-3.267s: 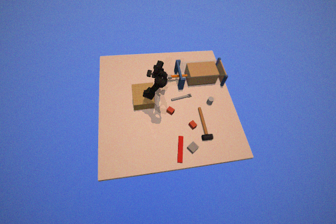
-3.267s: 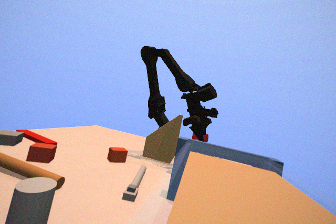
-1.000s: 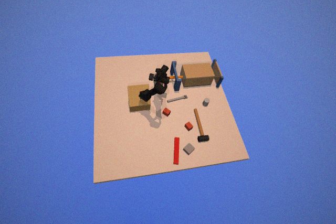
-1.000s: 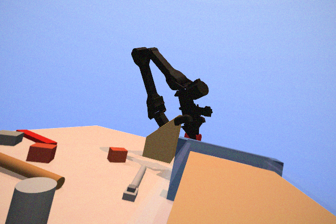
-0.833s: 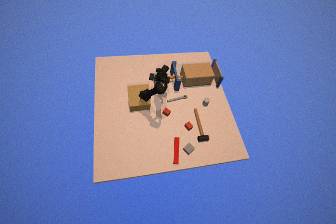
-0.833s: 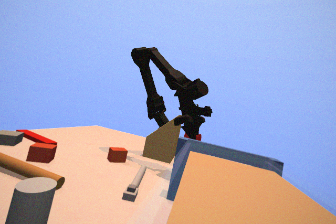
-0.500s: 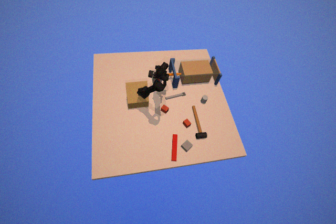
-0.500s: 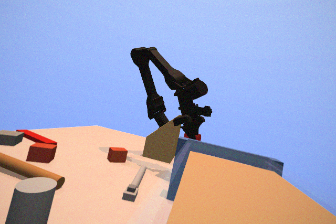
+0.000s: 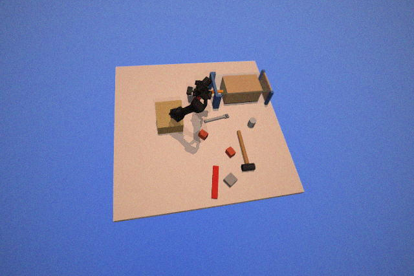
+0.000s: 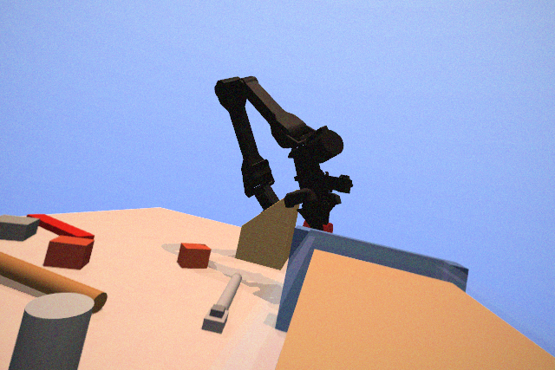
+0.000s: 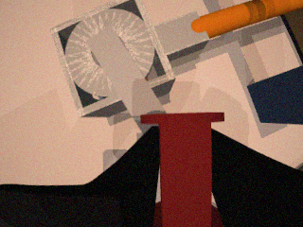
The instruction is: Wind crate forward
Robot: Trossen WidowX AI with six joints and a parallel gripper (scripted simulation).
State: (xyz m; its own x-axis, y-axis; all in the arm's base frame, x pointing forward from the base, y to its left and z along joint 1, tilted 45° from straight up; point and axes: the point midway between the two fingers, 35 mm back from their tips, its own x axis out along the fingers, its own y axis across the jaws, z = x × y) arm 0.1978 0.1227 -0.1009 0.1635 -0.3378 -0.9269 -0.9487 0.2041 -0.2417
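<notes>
Right now my gripper tip is 10 mm past the winch handle, 20 mm to the right of it and 30 mm above it. The rest, counted from my gripper tip: grey winch (40 mm behind, 70 mm to the left, 100 mm below); blue steel frame (130 mm ahead, 90 mm to the left, 30 mm below); red knob (10 mm behind, 20 mm to the right).
</notes>
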